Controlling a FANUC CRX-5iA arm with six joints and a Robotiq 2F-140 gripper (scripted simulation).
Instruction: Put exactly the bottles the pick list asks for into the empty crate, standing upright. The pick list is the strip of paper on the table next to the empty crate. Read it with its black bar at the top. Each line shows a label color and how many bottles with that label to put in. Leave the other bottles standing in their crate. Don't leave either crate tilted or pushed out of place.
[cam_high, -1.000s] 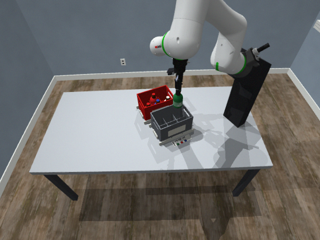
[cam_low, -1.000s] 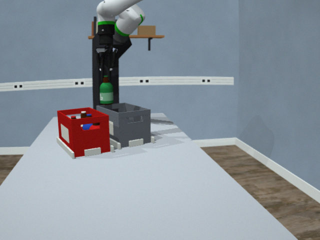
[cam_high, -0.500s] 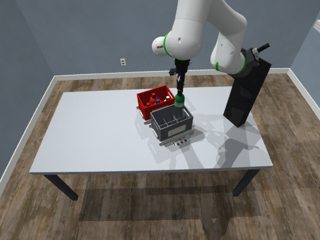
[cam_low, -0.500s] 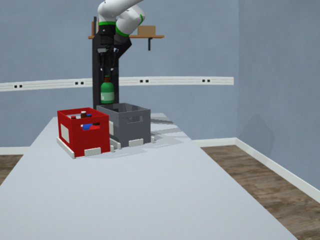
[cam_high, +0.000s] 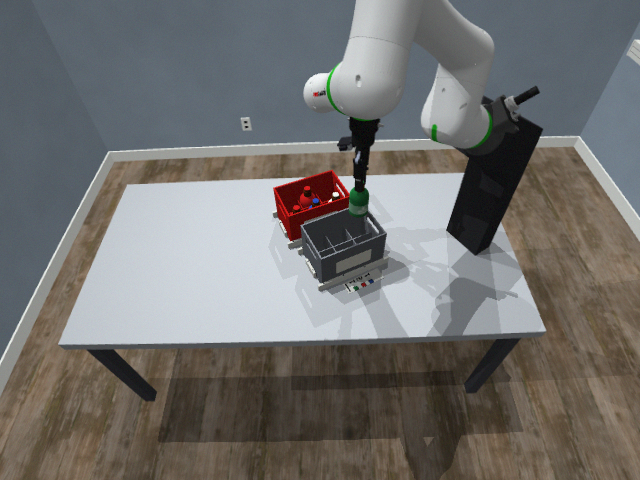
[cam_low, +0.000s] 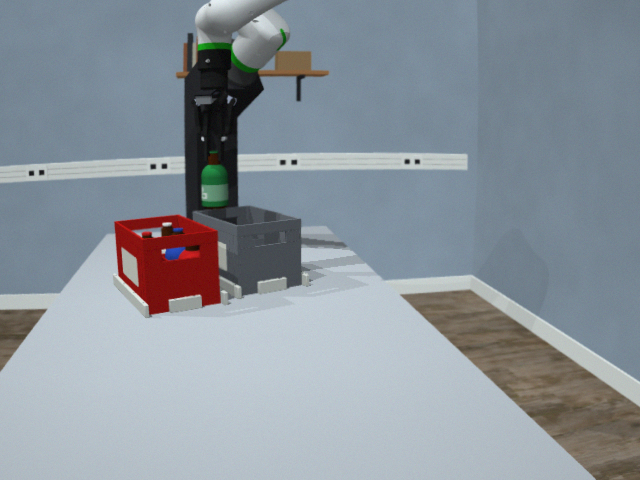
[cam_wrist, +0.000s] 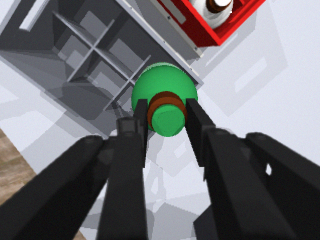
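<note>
My hand is 8 cm above the green-label bottle. From my hand the other things lie so: white-capped bottle: 12 cm ahead, 10 cm to the right, 26 cm below; then grey crate: 4 cm ahead, 9 cm to the left, 27 cm below; then blue-label bottle: 19 cm ahead, 4 cm to the right, 26 cm below.
</note>
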